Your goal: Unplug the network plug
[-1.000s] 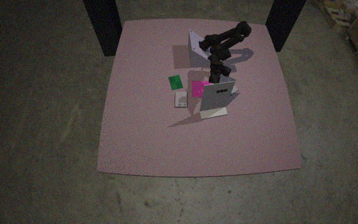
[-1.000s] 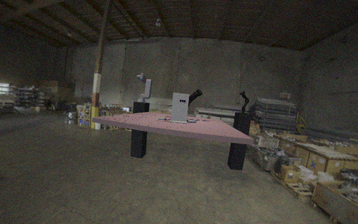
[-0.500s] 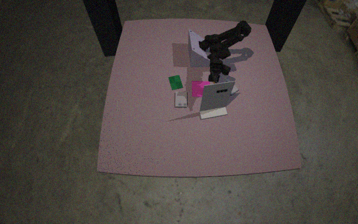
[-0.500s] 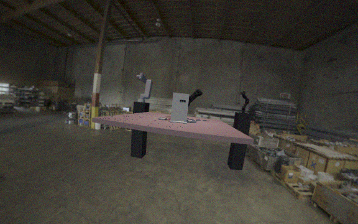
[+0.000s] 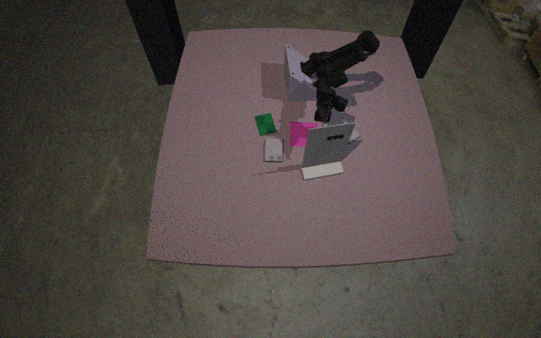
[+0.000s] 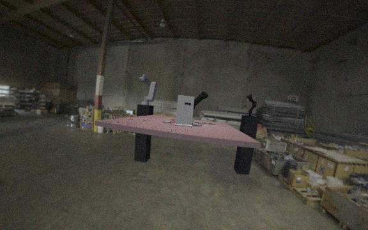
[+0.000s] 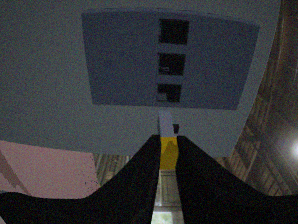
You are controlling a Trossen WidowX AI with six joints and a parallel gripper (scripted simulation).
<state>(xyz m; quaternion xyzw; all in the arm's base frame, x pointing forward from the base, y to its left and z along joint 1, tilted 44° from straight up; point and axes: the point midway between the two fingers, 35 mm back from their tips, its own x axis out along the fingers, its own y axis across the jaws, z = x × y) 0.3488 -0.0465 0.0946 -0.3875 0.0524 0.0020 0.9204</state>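
Now: gripper tip 90 mm past the magenta square, 50 mm to the left of it and 220 mm above it. Also, from my gripper tip: grey panel: 60 mm ahead, 20 mm to the left, 90 mm below; flat green patch: 150 mm behind, 220 mm to the right, 220 mm below; network plug: 10 mm ahead.
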